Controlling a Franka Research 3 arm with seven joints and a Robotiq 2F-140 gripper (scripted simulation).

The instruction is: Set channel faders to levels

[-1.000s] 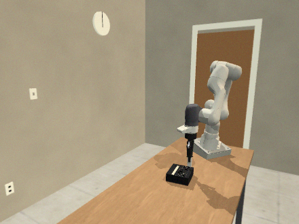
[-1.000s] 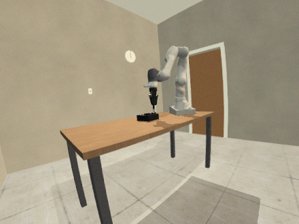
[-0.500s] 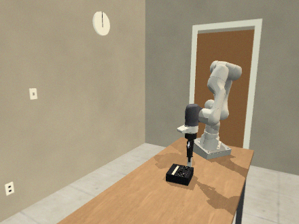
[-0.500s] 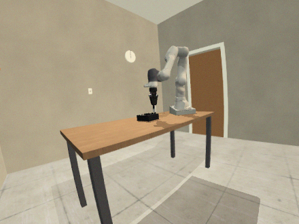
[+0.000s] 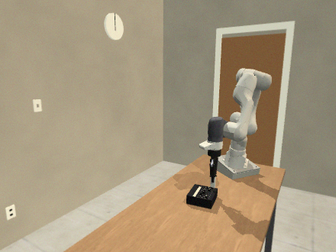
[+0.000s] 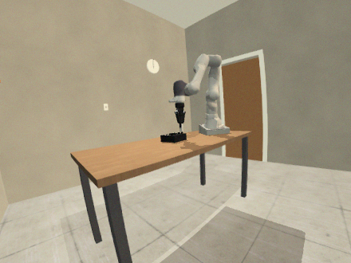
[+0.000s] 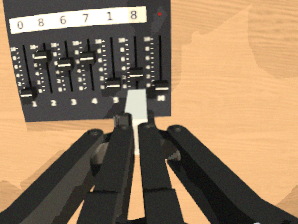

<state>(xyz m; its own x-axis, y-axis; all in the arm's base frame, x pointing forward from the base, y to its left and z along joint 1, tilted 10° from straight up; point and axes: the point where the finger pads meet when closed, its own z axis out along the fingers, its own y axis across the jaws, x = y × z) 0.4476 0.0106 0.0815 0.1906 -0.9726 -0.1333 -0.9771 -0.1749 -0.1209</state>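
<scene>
Right now the master fader cap is 20 mm behind my hand, 20 mm to the right of it and 40 mm below it.
</scene>
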